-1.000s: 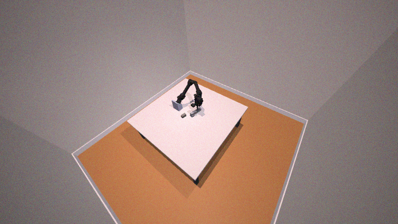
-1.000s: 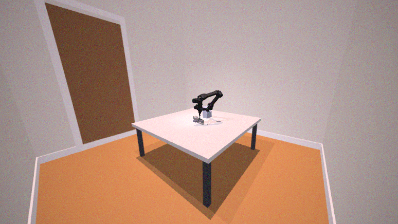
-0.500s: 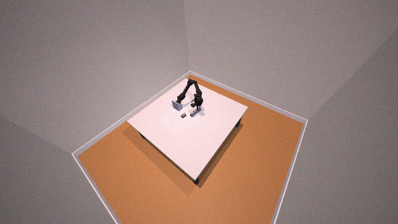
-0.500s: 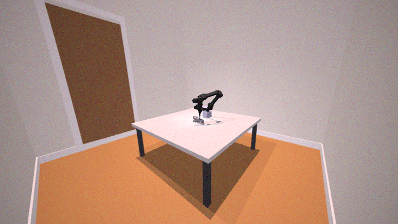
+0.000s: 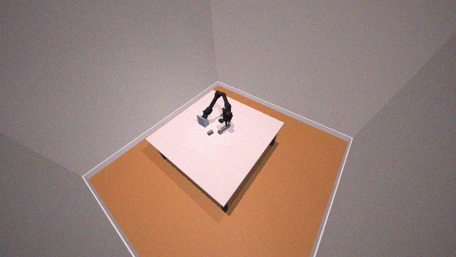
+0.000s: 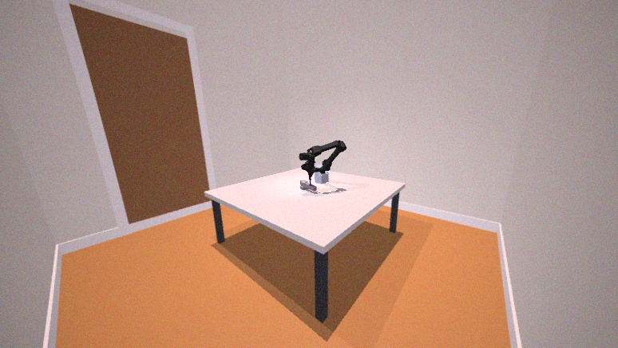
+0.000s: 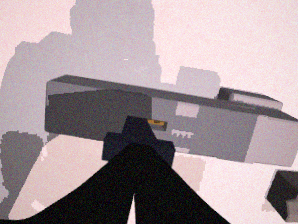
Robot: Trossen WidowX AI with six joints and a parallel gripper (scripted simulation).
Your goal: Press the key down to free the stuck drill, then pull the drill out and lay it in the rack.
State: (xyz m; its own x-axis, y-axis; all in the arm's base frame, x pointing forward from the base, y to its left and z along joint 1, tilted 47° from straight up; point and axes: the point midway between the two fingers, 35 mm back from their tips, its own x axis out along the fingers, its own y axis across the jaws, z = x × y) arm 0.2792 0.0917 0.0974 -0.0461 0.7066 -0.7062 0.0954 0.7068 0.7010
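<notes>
The key lies 30 mm below my gripper tip. Round my gripper tip: drill: 70 mm below, 60 mm to the right, 10 mm behind; dark box: 190 mm to the right, 100 mm below, 100 mm behind.
</notes>
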